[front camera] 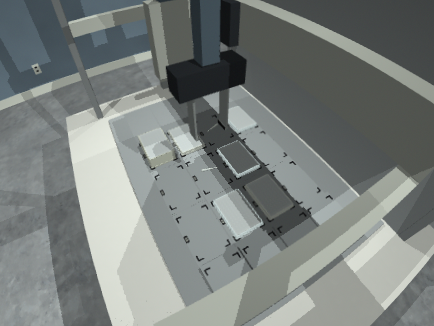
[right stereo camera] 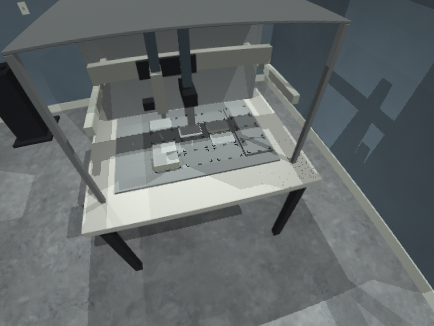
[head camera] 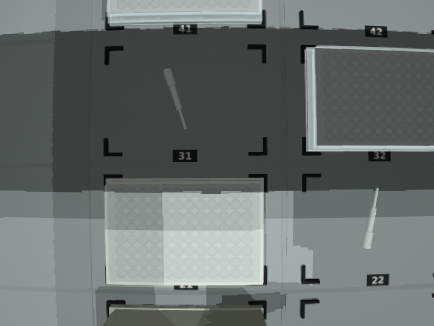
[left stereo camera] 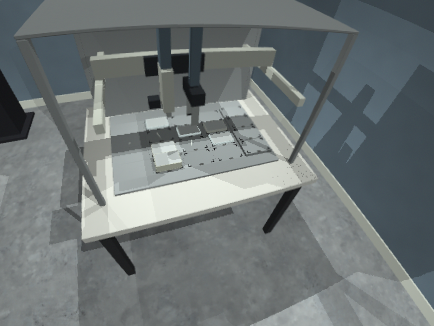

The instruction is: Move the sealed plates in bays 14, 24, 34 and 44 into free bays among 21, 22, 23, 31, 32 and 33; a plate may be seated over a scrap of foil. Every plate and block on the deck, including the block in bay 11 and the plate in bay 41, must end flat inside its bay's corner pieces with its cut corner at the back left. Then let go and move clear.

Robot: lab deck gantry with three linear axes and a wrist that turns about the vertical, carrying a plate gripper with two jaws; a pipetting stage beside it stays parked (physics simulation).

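My gripper is open and empty, its jaws down low over the deck near bays 31 and 32. A pale plate lies in bay 21, looking flat inside its corner pieces. Further plates lie in bay 32, bay 33 and bay 23. The bay 41 plate shows partly in the head view. The tall block stands in bay 11. Cut corners are too small to tell. No foil scrap can be made out.
Loose thin tips lie in bay 31 and bay 22. The parked pipetting stage hangs left of the gripper in the stereo views. A front beam crosses the front view. Corner posts hold the roof.
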